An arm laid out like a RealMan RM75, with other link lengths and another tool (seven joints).
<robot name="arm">
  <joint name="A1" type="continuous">
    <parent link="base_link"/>
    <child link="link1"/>
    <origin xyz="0 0 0.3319"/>
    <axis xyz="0 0 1"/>
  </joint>
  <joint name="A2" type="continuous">
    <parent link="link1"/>
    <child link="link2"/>
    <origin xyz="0 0 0"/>
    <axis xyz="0 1 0"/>
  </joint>
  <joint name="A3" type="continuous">
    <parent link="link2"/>
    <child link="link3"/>
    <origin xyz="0 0 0.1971"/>
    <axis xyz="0 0 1"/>
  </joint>
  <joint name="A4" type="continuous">
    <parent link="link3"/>
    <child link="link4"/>
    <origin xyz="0 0 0"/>
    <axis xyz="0 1 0"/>
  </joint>
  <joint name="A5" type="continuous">
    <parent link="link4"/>
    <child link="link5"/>
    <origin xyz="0 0 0.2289"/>
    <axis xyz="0 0 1"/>
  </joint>
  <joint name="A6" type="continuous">
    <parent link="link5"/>
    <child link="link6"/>
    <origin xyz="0 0 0"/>
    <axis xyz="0 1 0"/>
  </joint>
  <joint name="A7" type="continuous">
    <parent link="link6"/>
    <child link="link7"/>
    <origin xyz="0 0 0.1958"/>
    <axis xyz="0 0 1"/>
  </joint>
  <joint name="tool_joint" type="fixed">
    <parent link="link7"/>
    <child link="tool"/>
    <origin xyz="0 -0.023 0.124" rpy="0.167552 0 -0.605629"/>
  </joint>
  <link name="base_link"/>
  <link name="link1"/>
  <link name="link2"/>
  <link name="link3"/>
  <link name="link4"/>
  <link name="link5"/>
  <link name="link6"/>
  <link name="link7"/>
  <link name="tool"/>
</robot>
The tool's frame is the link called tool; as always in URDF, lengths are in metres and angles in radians. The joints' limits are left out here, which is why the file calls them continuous.
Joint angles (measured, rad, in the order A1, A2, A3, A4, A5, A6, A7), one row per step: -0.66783, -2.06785, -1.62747, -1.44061, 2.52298, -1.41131, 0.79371; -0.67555, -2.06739, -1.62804, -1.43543, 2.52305, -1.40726, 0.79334; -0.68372, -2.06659, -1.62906, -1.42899, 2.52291, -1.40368, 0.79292; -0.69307, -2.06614, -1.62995, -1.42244, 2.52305, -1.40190, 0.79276; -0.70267, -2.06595, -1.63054, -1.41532, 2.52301, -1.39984, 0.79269; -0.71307, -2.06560, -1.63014, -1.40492, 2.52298, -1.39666, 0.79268; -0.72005, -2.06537, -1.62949, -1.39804, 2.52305, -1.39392, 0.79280; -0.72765, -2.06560, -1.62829, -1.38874, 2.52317, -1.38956, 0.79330; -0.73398, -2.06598, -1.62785, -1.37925, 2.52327, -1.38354, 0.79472; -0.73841, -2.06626, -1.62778, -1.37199, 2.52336, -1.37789, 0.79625; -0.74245, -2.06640, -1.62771, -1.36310, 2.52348, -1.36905, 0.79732; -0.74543, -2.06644, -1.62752, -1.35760, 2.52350, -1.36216, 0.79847; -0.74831, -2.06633, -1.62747, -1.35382, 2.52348, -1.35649, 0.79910; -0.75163, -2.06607, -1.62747, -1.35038, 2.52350, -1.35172, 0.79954
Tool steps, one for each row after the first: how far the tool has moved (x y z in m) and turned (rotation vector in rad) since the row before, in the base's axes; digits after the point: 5 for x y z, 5 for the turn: 0.00210, 0.00167, -0.00017, 0.00185, -0.00057, -0.00434; 0.00171, 0.00161, -0.00017, 0.00140, -0.00022, -0.00322; 0.00191, 0.00120, -0.00041, -0.00027, 0.00077, -0.00381; 0.00200, 0.00109, -0.00066, -0.00076, 0.00064, -0.00391; 0.00132, 0.00099, -0.00121, -0.00177, 0.00171, -0.00284; 0.00102, 0.00076, -0.00084, -0.00091, 0.00119, -0.00256; 0.00084, 0.00079, -0.00136, -0.00136, 0.00125, -0.00236; 0.00058, 0.00116, -0.00118, -0.00004, 0.00029, -0.00212; 0.00046, 0.00116, -0.00078, 0.00083, -0.00023, -0.00194; 0.00023, 0.00181, -0.00075, 0.00289, -0.00131, -0.00111; 0.00063, 0.00150, -0.00041, 0.00264, -0.00122, -0.00230; 0.00095, 0.00140, -0.00015, 0.00271, -0.00131, -0.00264; 0.00105, 0.00130, -0.00008, 0.00237, -0.00093, -0.00279
